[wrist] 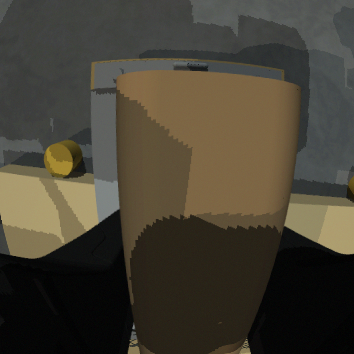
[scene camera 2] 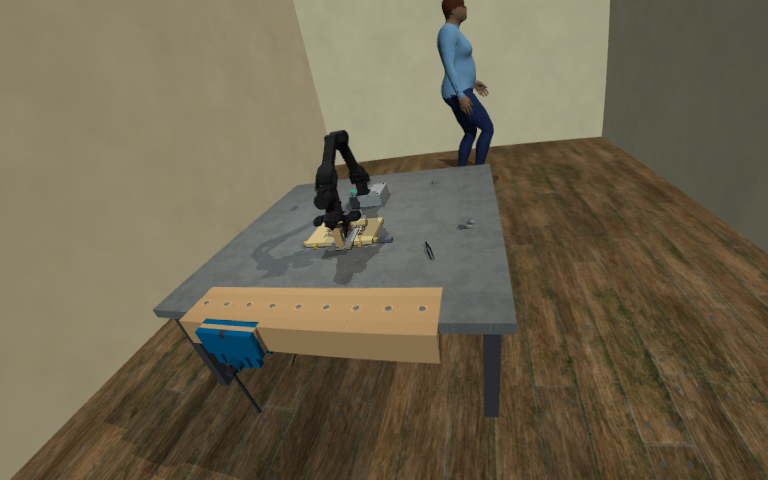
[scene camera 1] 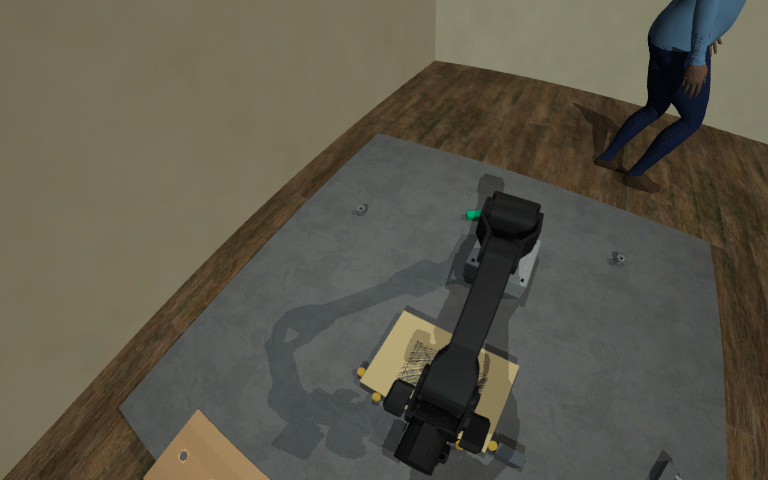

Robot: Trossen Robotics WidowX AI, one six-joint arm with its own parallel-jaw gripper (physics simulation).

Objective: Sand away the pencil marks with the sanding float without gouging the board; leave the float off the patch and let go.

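Where they show: gripper, between the fingertips: (scene camera 2: 342, 238); arm's base, origin of its link: (scene camera 2: 363, 192).
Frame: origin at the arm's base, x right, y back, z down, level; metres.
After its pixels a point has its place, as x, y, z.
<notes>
The sanding float (scene camera 2: 338, 236) @(-0.013, -0.470, -0.009) (wrist: 240, 140) has a thick tan handle over a flat grey plate. It lies across the front edge of the pale yellow board (scene camera 1: 390, 353) @(0.142, -0.325, 0.042) (scene camera 2: 316, 237) @(0.137, -0.367, 0.042) (wrist: 320, 225) @(0.081, -0.404, 0.042), its far end past that edge. In scene camera 1 the arm hides most of it. My gripper (scene camera 1: 436, 415) @(-0.007, -0.426, 0.024) (scene camera 2: 338, 225) @(-0.007, -0.426, 0.024) (wrist: 184, 203) @(-0.007, -0.426, 0.024) is shut on the float's handle, with a black finger against each side. Dark pencil marks (scene camera 1: 416, 359) (wrist: 134, 338) show on the board to both sides of the arm. Whether the float's plate is raised cannot be told.
Yellow pegs (scene camera 1: 361, 371) (scene camera 2: 374, 240) (wrist: 62, 158) stand along the board's edges. A grey block (scene camera 1: 511, 454) @(-0.177, -0.411, 0.046) (scene camera 2: 385, 239) @(-0.182, -0.424, 0.047) lies beside its front corner. A dark pointed tool (scene camera 2: 429, 250) @(-0.362, -0.510, 0.059) and small metal parts (scene camera 1: 620, 258) (scene camera 2: 467, 224) lie right. A drilled wooden beam (scene camera 2: 328, 325) @(-0.090, -0.879, 0.059) with a blue vise (scene camera 2: 229, 342) @(0.253, -0.923, 0.096) is in front.
</notes>
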